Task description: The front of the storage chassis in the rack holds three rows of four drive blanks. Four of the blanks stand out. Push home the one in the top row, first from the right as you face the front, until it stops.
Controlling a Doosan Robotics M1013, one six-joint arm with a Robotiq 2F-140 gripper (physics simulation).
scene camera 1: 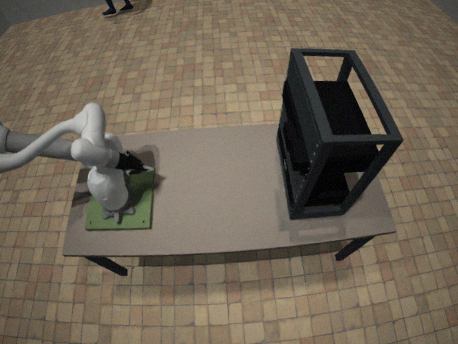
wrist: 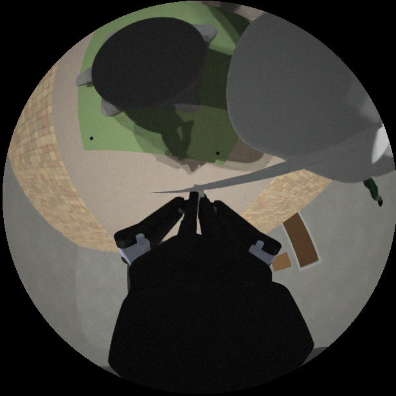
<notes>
I see my gripper (wrist: 196, 191) and a dark rack (scene camera 1: 322, 134).
</notes>
